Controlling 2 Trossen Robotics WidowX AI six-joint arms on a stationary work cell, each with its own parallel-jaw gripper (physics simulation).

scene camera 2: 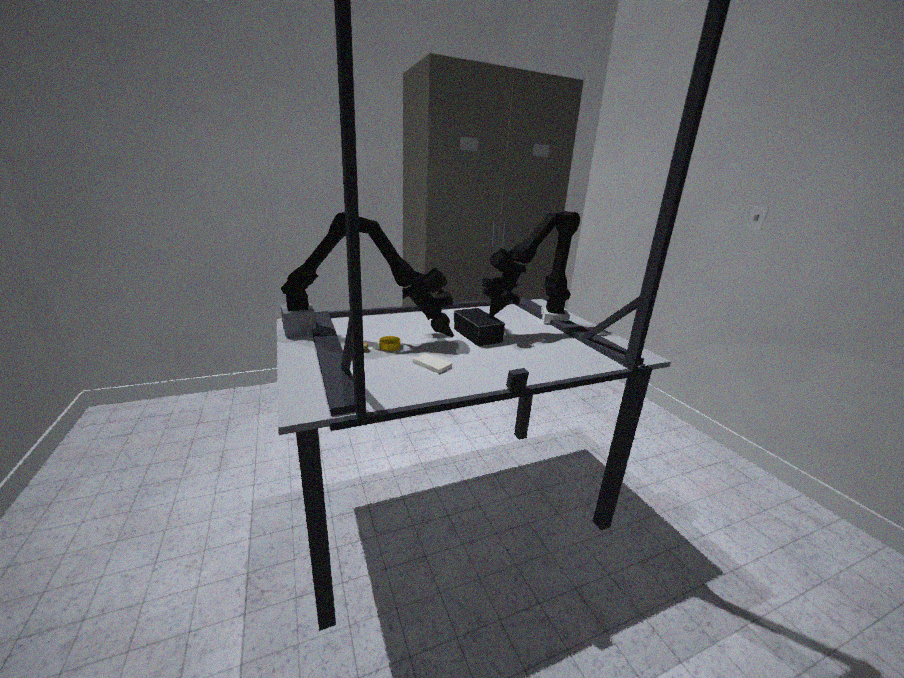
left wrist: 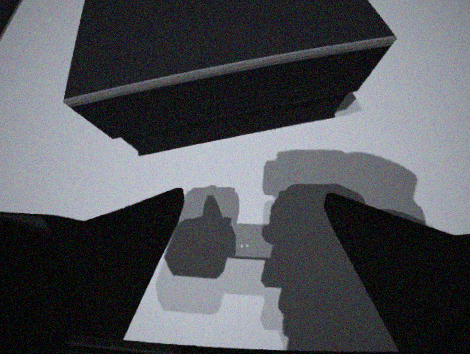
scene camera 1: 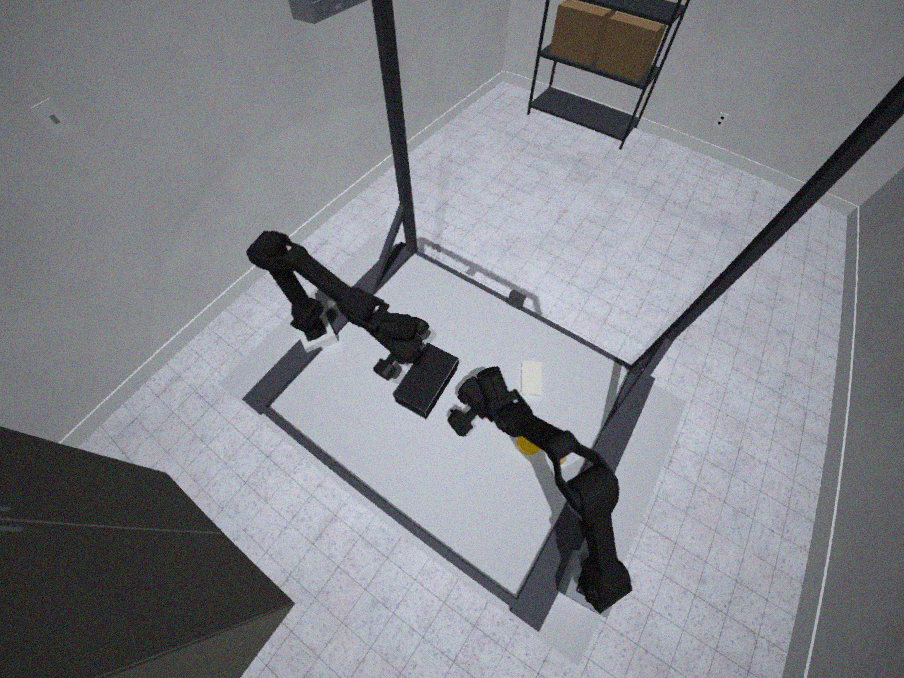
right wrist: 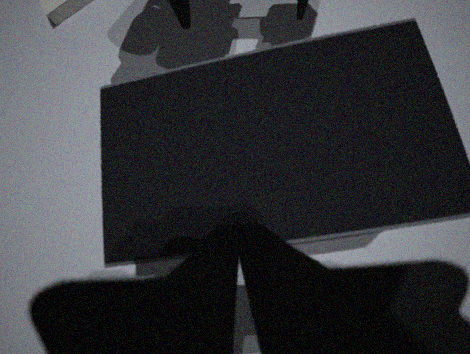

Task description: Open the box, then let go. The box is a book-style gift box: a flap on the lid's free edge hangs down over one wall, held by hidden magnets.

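Where they show: left gripper, fingertip midpoint: (scene camera 2: 449, 330) (left wrist: 254, 197) (right wrist: 240, 23); right gripper, fingertip midpoint: (scene camera 2: 490, 316) (scene camera 1: 418, 363) (right wrist: 236, 221); left arm's base at its link origin: (scene camera 2: 297, 307) (scene camera 1: 594, 583); right arm's base at its link origin: (scene camera 2: 555, 310) (scene camera 1: 314, 329).
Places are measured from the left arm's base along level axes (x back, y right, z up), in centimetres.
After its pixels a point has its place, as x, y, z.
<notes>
The black box (scene camera 1: 430, 383) @(-56.7, 23.8, -1.5) (scene camera 2: 478, 326) @(-53.6, 34.3, -1.5) (left wrist: 225, 42) @(-55.5, 25.3, -1.5) (right wrist: 280, 135) @(-58.9, 24.4, -1.5) sits on the table with its lid down. In the left wrist view its dark long wall faces the left gripper; a faint line runs low across that wall, but the flap is hard to make out. My left gripper (scene camera 2: 447, 332) @(-47.4, 25.3, -5.6) (left wrist: 254, 197) @(-47.4, 25.3, -5.6) (right wrist: 240, 23) @(-47.4, 25.3, -5.6) is open and empty, low beside that wall and apart from it. My right gripper (scene camera 2: 493, 313) @(-62.8, 27.3, -1.3) (right wrist: 236, 221) @(-62.8, 27.3, -1.3) is shut and empty, its tips at or above the lid near the opposite long edge. Contact is unclear.
A cream slab (scene camera 1: 532, 378) @(-32.6, 42.1, -7.4) (scene camera 2: 432, 362) @(-32.5, 43.5, -7.4) and a yellow round object (scene camera 1: 527, 445) @(-25.7, 22.8, -6.2) (scene camera 2: 389, 343) @(-24.3, 27.6, -6.2) lie on the table (scene camera 1: 408, 467) @(-51.1, 2.3, -8.9) (scene camera 2: 496, 364) @(-52.0, 49.2, -8.9), on the left arm's side of the box. Dark frame posts (scene camera 1: 394, 124) @(-90.5, 65.4, 41.2) (scene camera 2: 349, 182) @(-5.3, 62.4, 42.8) rise from the table's edge.
</notes>
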